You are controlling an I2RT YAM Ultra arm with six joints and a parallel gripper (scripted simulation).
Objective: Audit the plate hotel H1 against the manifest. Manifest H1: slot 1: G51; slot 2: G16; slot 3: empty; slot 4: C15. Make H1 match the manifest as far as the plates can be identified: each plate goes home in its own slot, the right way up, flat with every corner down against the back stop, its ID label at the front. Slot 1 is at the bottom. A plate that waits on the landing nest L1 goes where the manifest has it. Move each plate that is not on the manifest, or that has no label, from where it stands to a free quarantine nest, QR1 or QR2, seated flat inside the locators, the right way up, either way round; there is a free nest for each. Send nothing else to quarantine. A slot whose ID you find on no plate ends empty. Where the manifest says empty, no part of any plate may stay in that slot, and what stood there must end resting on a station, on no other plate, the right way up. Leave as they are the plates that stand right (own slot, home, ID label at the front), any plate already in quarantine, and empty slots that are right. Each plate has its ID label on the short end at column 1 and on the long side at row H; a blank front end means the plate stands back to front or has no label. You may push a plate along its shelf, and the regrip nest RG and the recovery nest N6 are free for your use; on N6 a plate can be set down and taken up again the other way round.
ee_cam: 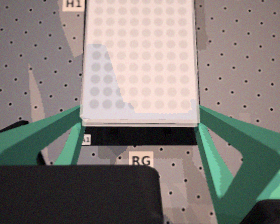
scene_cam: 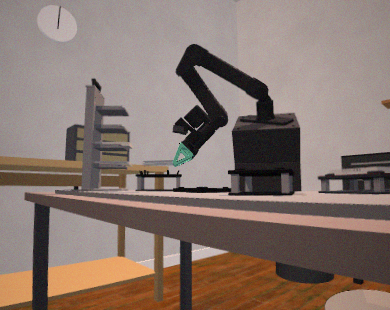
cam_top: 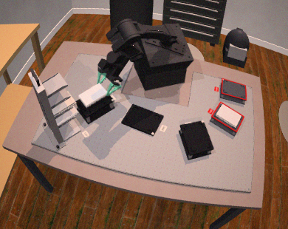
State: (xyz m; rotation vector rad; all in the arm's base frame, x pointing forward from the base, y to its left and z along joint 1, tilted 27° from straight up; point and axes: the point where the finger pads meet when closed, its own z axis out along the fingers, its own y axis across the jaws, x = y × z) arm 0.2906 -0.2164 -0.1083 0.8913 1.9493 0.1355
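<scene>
Right now the black regrip nest is 50 mm below my hand, 50 mm ahead of it and 30 mm to the right of it. The rest, counted from my hand: recovery nest N6: 210 mm to the left, 100 mm below, 50 mm ahead; then RG label: 100 mm below, 40 mm behind, 30 mm to the left; then H1 tag: 200 mm ahead, 100 mm below, 20 mm to the right.
</scene>
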